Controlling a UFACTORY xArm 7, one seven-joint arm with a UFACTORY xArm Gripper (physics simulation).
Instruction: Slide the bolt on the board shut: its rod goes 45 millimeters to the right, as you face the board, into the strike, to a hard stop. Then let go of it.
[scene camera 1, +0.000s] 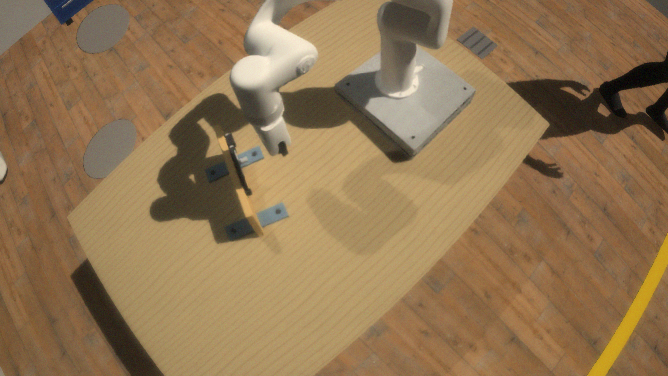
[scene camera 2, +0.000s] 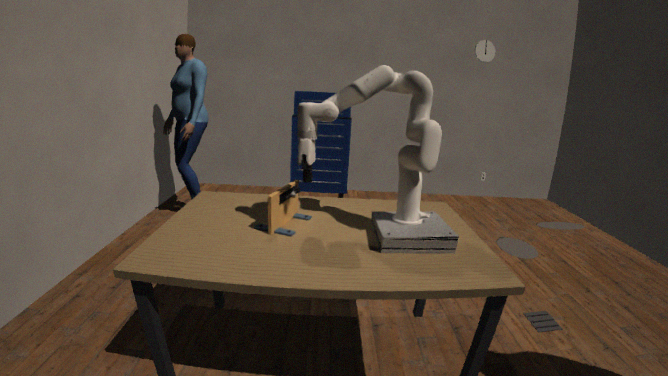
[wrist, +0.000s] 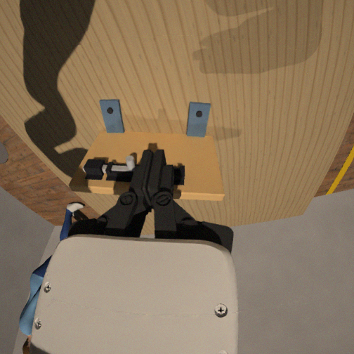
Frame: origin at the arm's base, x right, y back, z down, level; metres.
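Where they show: gripper, between the fingertips: (scene camera 1: 279, 149) (scene camera 2: 307, 181); arm's base, origin of its link: (scene camera 1: 396, 81) (scene camera 2: 407, 220).
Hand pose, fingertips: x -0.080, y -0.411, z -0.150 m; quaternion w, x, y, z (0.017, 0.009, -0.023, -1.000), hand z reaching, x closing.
Note:
Each offset is from my fingertips to the top centre of the thing. "pt": to the spot under its first point. Level surfaces: height alone.
The upright orange board @(dy -0.111, dx +0.051, dz +0.048 m) (scene camera 1: 251, 214) (scene camera 2: 276, 212) (wrist: 195, 155) stands on the table on blue feet. The black bolt housing @(dy -0.081, dx +0.069, dz +0.064 m) (scene camera 1: 239, 167) (wrist: 116, 171) is on its face. In the wrist view, the silver knob (wrist: 130, 161) stands out near the left part of the housing, and the silver rod (wrist: 104, 169) reaches from the housing to the black strike @(pt dy -0.077, dx +0.131, dz +0.072 m) (scene camera 1: 230, 140) (wrist: 94, 168) at the left. How deep it sits inside is hidden. My gripper (scene camera 1: 283, 149) (scene camera 2: 307, 179) (wrist: 156, 161) is shut and empty, apart from the knob, above the board's robot side, and covers part of the housing in the wrist view.
The blue feet @(pt dy -0.074, dx -0.049, dz +0.202 m) (scene camera 1: 274, 214) (scene camera 2: 285, 232) (wrist: 198, 120) stick out from the board's base over the wooden table @(dz +0.210 m) (scene camera 1: 210, 300) (scene camera 2: 225, 272) (wrist: 280, 100). The arm's grey base plate (scene camera 1: 400, 120) (scene camera 2: 417, 242) stands on the same table. A person (scene camera 2: 190, 100) stands by the back left wall.

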